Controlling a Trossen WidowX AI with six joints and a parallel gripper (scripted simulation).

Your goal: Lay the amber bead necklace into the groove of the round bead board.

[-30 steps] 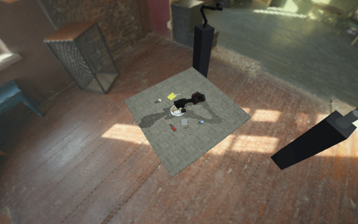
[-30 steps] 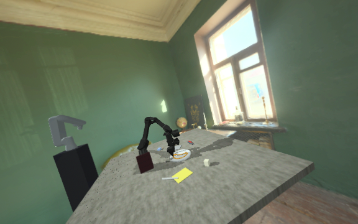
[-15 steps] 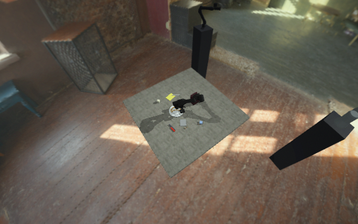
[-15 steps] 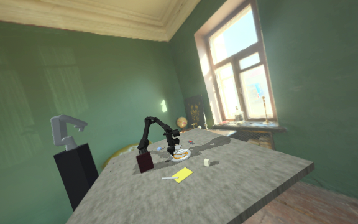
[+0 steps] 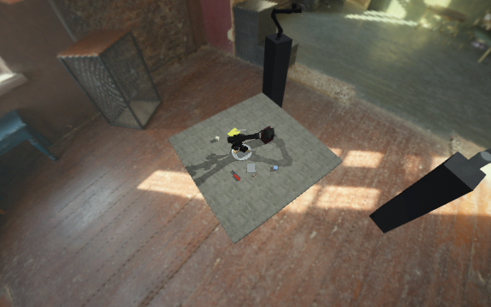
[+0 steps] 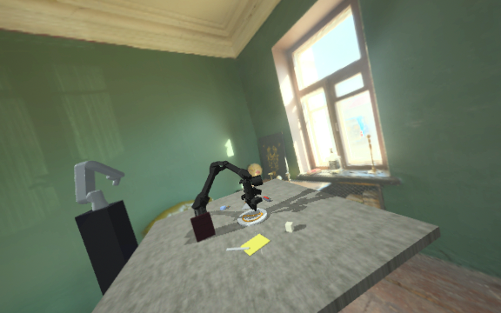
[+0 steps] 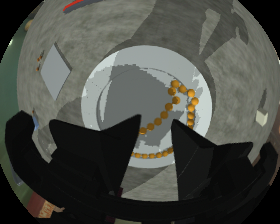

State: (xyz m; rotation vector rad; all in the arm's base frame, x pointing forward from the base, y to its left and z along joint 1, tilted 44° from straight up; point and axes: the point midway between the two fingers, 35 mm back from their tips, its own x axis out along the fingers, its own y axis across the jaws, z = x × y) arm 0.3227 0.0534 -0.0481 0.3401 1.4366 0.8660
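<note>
Right now the board is 40 mm below my gripper tip and 20 mm behind it. The rest, counted from my gripper tip: red tool: 220 mm to the left, 150 mm ahead, 40 mm below; grey square: 210 mm to the left, 40 mm below, 10 mm behind; yellow card: 260 mm to the right, 70 mm behind, 40 mm below.
</note>
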